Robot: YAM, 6 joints.
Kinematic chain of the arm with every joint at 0, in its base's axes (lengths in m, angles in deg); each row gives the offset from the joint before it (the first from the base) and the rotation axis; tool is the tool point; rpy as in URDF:
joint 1: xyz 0 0 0.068 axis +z
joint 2: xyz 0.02 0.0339 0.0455 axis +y
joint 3: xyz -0.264 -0.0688 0 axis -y
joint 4: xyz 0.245 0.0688 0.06 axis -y
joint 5: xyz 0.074 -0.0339 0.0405 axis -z
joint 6: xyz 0.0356 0 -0.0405 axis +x
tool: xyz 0 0 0 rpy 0 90 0
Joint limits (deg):
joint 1: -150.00..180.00
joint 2: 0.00..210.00
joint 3: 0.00..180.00
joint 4: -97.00..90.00
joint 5: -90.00..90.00
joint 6: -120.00..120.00
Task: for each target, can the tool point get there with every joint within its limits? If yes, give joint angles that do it. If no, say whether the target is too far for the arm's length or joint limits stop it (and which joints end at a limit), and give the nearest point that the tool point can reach.
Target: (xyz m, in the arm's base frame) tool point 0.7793 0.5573 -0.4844
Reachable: no: too far | nearest point 0.4483 0.3206 -0.2171 | short by 0.487 m
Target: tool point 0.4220 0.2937 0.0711
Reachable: yes | joints 38.39 147.65 89.59 53.29 63.54 68.90
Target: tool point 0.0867 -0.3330 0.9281
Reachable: no: too far | nearest point 0.0633 -0.2433 0.6950 | short by 0.251 m
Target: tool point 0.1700 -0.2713 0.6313
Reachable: yes | joints -59.18 114.09 142.09 59.81 -11.30 43.15
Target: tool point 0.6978 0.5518 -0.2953
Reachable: no: too far | nearest point 0.4599 0.3637 -0.1528 | short by 0.335 m
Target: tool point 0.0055 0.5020 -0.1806
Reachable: yes | joints 85.89 189.07 134.44 -16.65 -58.99 54.42
